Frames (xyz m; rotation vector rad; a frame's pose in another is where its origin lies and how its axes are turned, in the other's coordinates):
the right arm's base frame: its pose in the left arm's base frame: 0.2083 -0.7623 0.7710 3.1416 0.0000 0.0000
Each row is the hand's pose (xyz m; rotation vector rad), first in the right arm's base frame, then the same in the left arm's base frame.
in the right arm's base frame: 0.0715 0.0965 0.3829 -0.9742 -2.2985 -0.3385
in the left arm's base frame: 0.2798 -0.8588 0.3881 0.7862 0.3285 -2.2304
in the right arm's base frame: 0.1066 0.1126 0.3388 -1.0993 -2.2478 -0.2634
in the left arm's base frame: 0.3149 -0.8749 0.4322 0.7728 0.2502 -2.1348
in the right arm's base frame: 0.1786 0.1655 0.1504 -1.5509 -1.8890 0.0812
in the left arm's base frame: 0.3869 -0.9278 0.6206 0.7920 -0.0725 -1.6860
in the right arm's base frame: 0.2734 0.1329 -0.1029 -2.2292 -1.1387 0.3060
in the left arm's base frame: 0.4817 -0.8952 0.8739 0.6442 -0.2441 -0.9085
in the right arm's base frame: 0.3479 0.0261 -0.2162 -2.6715 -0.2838 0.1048
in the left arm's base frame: 0.5562 -0.7884 0.9872 0.4540 -0.0768 -0.2079
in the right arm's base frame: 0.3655 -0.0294 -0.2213 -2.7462 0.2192 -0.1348
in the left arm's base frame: 0.5738 -0.7329 0.9923 0.3839 0.0967 0.1572
